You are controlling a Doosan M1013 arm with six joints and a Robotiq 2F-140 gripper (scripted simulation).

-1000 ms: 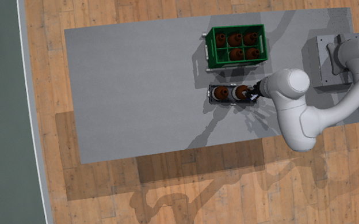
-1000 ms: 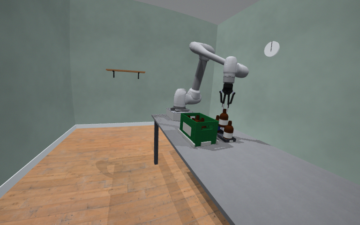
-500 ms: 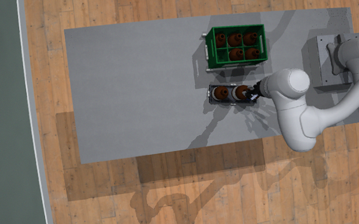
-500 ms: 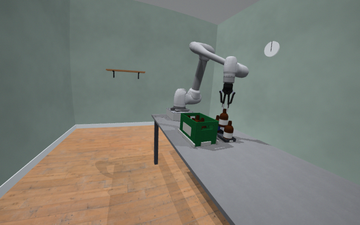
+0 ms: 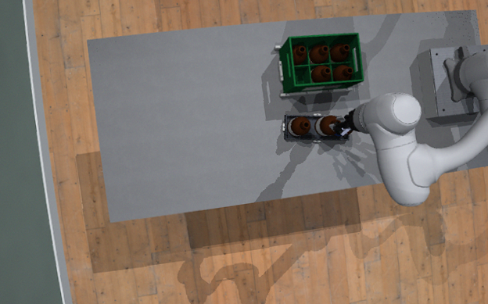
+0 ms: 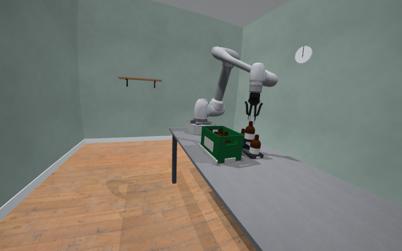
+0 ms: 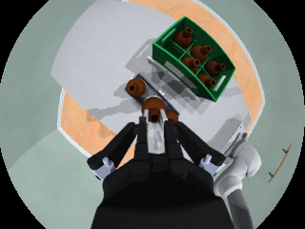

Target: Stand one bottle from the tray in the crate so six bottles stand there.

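Now: hand 9 cm above the brown bottle. Also, from my hand: green crate 4 cm behind, 24 cm to the right, 17 cm below; dark tray 24 cm below.
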